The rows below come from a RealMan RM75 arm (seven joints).
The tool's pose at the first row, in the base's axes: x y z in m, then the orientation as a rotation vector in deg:
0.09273 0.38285 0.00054 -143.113 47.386 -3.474
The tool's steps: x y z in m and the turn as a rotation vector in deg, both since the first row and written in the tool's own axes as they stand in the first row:
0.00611 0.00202 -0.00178 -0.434 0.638 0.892
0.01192 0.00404 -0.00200 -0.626 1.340 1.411
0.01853 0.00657 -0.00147 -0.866 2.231 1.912
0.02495 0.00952 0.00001 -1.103 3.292 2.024
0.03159 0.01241 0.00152 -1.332 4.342 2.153
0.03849 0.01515 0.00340 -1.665 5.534 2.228
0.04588 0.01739 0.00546 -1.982 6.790 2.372
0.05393 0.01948 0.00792 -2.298 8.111 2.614
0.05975 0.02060 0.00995 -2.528 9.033 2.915
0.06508 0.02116 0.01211 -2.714 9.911 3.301
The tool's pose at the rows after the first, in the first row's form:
0.09625 0.37718 0.00044 -143.237 48.856 -3.795
0.09983 0.37238 -0.00098 -143.298 49.834 -4.423
0.10393 0.36711 -0.00339 -143.433 50.878 -5.280
0.10783 0.36209 -0.00681 -143.755 51.508 -6.491
0.11195 0.35700 -0.01025 -144.051 52.151 -7.691
0.11643 0.35202 -0.01397 -144.477 52.809 -9.056
0.12162 0.34720 -0.01767 -144.851 53.575 -10.494
0.12751 0.34228 -0.02171 -145.172 54.489 -11.988
0.13203 0.33911 -0.02467 -145.333 55.295 -12.986
0.13648 0.33665 -0.02742 -145.401 56.180 -13.917

